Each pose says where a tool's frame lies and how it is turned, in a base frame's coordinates. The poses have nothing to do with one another.
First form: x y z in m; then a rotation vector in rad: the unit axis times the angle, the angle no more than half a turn.
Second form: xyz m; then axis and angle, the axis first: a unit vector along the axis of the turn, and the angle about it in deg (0 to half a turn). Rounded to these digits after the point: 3 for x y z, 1 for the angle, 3 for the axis.
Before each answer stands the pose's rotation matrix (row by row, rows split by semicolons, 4 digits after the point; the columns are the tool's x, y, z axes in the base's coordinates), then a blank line. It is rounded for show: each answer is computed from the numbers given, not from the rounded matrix.
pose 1, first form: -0.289 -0.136 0.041 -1.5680 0.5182 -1.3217
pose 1, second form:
0.3162 0.2589 0.9127; -0.8102 -0.4268 0.4018; 0.4935 -0.8665 0.0748

-0.289 -0.136 0.041 -0.741 0.245 -0.625 121.2
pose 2, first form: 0.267 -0.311 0.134 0.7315 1.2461 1.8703
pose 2, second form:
-0.5482 -0.2761 0.7895; 0.8349 -0.2363 0.4971; 0.0493 0.9316 0.3600

0.267 -0.311 0.134 0.310 0.527 0.791 135.4
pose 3, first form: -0.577 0.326 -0.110 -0.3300 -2.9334 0.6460
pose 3, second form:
-0.9691 0.1857 -0.1626; 0.2368 0.8852 -0.4005; 0.0695 -0.4266 -0.9018

-0.577 0.326 -0.110 -0.109 -0.971 0.214 173.1
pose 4, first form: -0.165 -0.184 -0.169 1.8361 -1.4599 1.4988
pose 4, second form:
-0.0941 -0.8585 0.5041; -0.4813 -0.4040 -0.7779; 0.8715 -0.3158 -0.3752

-0.165 -0.184 -0.169 0.660 -0.524 0.538 159.5
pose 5, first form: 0.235 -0.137 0.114 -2.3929 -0.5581 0.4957
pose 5, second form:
0.8399 0.2664 -0.4728; 0.5010 -0.7156 0.4868; -0.2087 -0.6457 -0.7345

0.235 -0.137 0.114 -0.955 -0.223 0.198 143.6
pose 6, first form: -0.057 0.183 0.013 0.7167 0.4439 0.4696
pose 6, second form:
0.8069 -0.2529 0.5338; 0.5471 0.6605 -0.5141; -0.2225 0.7069 0.6714

-0.057 0.183 0.013 0.743 0.460 0.487 55.3
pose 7, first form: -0.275 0.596 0.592 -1.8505 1.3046 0.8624
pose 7, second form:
0.2698 -0.9552 -0.1219; -0.4864 -0.2445 0.8388; -0.8310 -0.1670 -0.5306

-0.275 0.596 0.592 -0.764 0.538 0.356 138.8
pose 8, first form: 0.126 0.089 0.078 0.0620 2.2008 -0.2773
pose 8, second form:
-0.6026 0.1441 0.7850; -0.0552 0.9737 -0.2210; -0.7962 -0.1765 -0.5788

0.126 0.089 0.078 0.028 0.992 -0.125 127.1
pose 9, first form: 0.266 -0.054 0.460 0.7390 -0.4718 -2.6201
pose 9, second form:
-0.7911 0.2625 -0.5525; -0.4387 -0.8729 0.2135; -0.4262 0.4113 0.8057

0.266 -0.054 0.460 0.267 -0.171 -0.948 158.3
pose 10, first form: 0.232 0.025 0.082 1.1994 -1.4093 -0.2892
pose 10, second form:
0.2344 -0.4778 -0.8466; -0.7726 0.4370 -0.4606; 0.5900 0.7621 -0.2667

0.232 0.025 0.082 0.640 -0.752 -0.154 107.3
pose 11, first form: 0.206 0.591 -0.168 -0.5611 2.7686 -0.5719
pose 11, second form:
-0.8920 -0.3169 0.3224; -0.4186 0.8480 -0.3249; -0.1704 -0.4248 -0.8891

0.206 0.591 -0.168 -0.195 0.961 -0.198 165.1
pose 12, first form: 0.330 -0.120 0.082 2.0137 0.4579 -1.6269
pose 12, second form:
0.2265 0.5532 -0.8017; -0.0538 -0.8147 -0.5774; -0.9725 0.1740 -0.1548

0.330 -0.120 0.082 0.766 0.174 -0.619 150.6
